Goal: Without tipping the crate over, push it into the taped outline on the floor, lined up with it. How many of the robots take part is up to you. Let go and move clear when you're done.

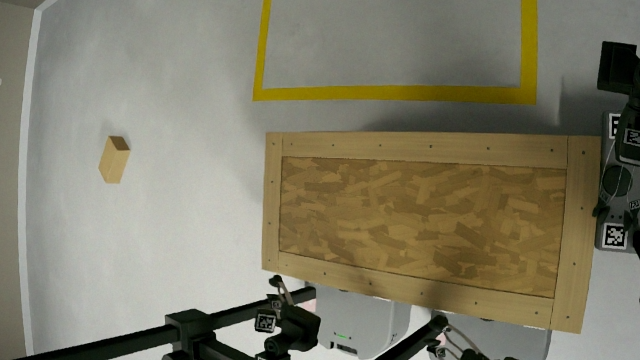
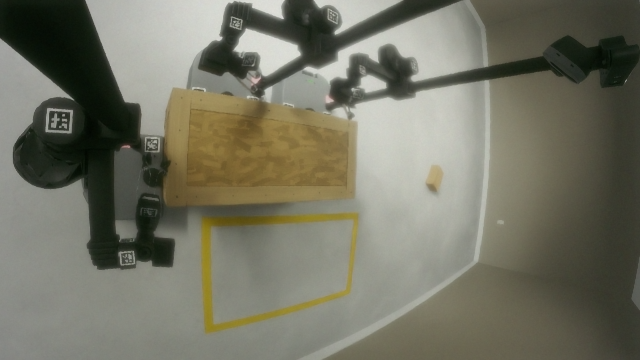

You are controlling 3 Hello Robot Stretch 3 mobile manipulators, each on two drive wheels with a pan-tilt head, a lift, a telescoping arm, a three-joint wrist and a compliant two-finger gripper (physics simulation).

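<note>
The wooden crate (image 1: 420, 215) (image 2: 265, 150) stands upright outside the yellow taped outline (image 1: 390, 93) (image 2: 207, 275). Its long side faces the near tape, roughly parallel, with floor between. The gripper of r1 (image 1: 613, 212) (image 2: 155, 167) is open beside the crate's short end; contact cannot be told. The other two robots are behind the far long side; which is r2 and which is r3 cannot be told. One gripper (image 1: 275, 281) (image 2: 350, 114) is at the crate's corner, the other gripper (image 1: 440, 322) (image 2: 257, 90) near mid-edge. Both look shut, without a visible object.
Two grey bases (image 1: 360, 317) (image 1: 492, 337) stand close against the crate's long side. The base of r1 (image 2: 127, 190) is by its short end. A small wooden block (image 1: 114, 162) (image 2: 434, 178) lies on the floor toward the wall (image 2: 555, 150).
</note>
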